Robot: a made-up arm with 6 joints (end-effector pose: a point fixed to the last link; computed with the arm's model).
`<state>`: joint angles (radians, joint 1 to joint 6).
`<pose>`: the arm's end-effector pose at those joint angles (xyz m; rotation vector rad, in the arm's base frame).
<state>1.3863 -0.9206 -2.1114 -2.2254 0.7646 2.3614</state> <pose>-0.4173 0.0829 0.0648 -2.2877 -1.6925 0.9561</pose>
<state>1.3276 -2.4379 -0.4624 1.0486 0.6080 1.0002</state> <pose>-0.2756 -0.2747 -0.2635 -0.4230 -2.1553 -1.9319</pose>
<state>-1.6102 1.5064 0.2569 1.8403 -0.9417 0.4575</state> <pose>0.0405 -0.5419 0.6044 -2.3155 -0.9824 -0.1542</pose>
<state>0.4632 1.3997 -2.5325 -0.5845 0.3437 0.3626</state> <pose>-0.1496 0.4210 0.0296 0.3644 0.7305 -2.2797</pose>
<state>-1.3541 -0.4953 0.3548 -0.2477 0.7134 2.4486</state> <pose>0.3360 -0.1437 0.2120 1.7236 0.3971 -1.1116</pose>
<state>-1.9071 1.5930 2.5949 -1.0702 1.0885 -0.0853</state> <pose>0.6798 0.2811 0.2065 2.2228 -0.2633 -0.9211</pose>
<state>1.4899 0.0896 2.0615 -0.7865 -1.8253 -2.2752</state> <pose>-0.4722 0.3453 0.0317 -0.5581 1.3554 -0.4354</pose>
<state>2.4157 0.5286 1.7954 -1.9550 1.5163 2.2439</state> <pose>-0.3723 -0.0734 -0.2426 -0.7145 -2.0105 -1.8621</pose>
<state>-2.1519 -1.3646 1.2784 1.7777 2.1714 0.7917</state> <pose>0.8093 -0.0423 -0.5238 -1.1212 0.3728 1.9523</pose>
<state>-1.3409 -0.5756 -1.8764 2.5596 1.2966 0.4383</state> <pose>0.5955 0.7192 0.0415 0.5524 -1.3366 1.8097</pose>
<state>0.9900 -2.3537 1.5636 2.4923 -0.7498 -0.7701</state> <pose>0.0367 0.8955 0.4679 0.2449 2.7198 -1.2926</pose>
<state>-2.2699 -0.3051 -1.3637 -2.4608 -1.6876 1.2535</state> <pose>0.5974 -0.3583 -0.2940 -0.6066 1.7499 1.7316</pose>
